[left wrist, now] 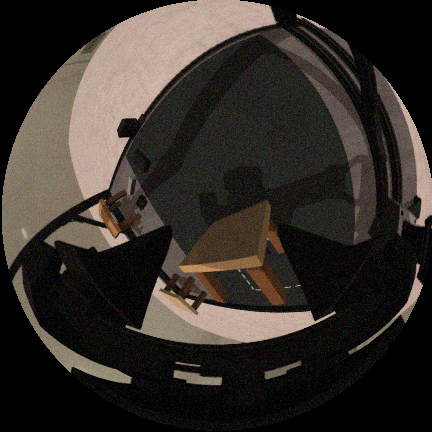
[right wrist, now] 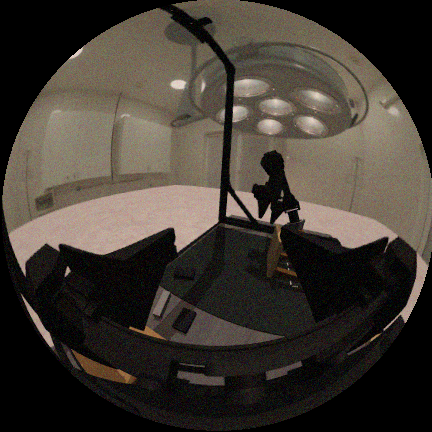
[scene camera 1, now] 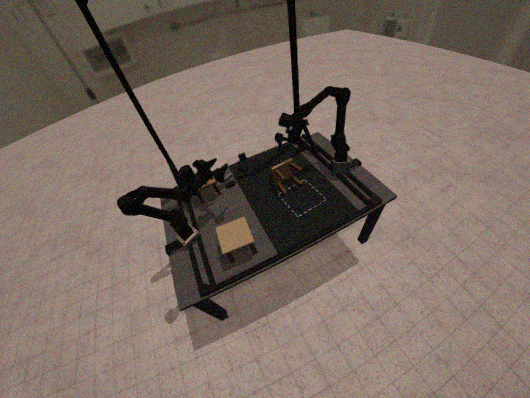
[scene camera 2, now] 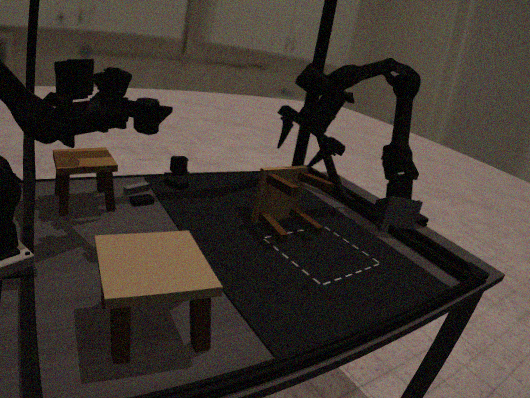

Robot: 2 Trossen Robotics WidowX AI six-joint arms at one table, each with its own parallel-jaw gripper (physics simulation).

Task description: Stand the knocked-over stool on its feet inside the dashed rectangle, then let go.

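Seen in the pictures: left gripper, fingertip midpoint: (left wrist: 225, 229) (right wrist: 265, 221) (scene camera 1: 286, 154) (scene camera 2: 292, 158); right gripper, fingertip midpoint: (right wrist: 228, 232) (scene camera 1: 221, 161); left arm's base, origin of the base link: (right wrist: 294, 221) (scene camera 1: 341, 160) (scene camera 2: 399, 200); right arm's base, origin of the base link: (scene camera 1: 186, 233).
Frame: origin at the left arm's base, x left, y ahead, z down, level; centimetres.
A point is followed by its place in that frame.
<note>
The knocked-over stool (scene camera 1: 286, 165) @(y 31.5, x 6.0, z -3.5 cm) (scene camera 2: 275, 200) @(y 34.7, x 8.2, z 2.3 cm) (left wrist: 235, 237) @(y 31.8, x 4.4, z -1.6 cm) (right wrist: 273, 250) @(y 37.3, x 8.2, z -0.8 cm) lies on its side on the black mat, its seat upright on edge and its legs pointing toward the front right. Its lower leg ends reach the back edge of the dashed rectangle (scene camera 1: 299, 216) @(y 24.7, x 32.3, z 7.7 cm) (scene camera 2: 323, 284) @(y 25.6, x 32.9, z 7.6 cm) (left wrist: 256, 289) @(y 25.3, x 32.7, z 7.6 cm). My left gripper (scene camera 2: 295, 156) @(y 31.5, x -0.3, z -6.3 cm) (left wrist: 225, 229) @(y 31.5, x -0.3, z -6.3 cm) is open and empty, above and behind the stool; the seat shows ahead, between its fingers in the left wrist view, and some legs are partly hidden. My right gripper (right wrist: 228, 232) @(y 63.1, x 15.4, z -16.9 cm) is open and empty, raised over the left part of the table, away from the stool.
A pale-topped stool (scene camera 1: 236, 235) @(y 52.7, x 50.4, z -3.7 cm) (scene camera 2: 155, 265) @(y 53.3, x 50.9, z -3.7 cm) stands at the front left. A brown-topped stool (scene camera 2: 85, 160) @(y 78.7, x 15.8, z -3.2 cm) stands at the back left. A small black block (scene camera 2: 141, 200) @(y 66.3, x 10.3, z 6.7 cm) and a grey block (scene camera 2: 136, 188) @(y 69.5, x 3.8, z 6.6 cm) lie near the mat's left edge. Another black block (scene camera 2: 178, 165) @(y 61.9, x -13.1, z 4.7 cm) is at the back edge.
</note>
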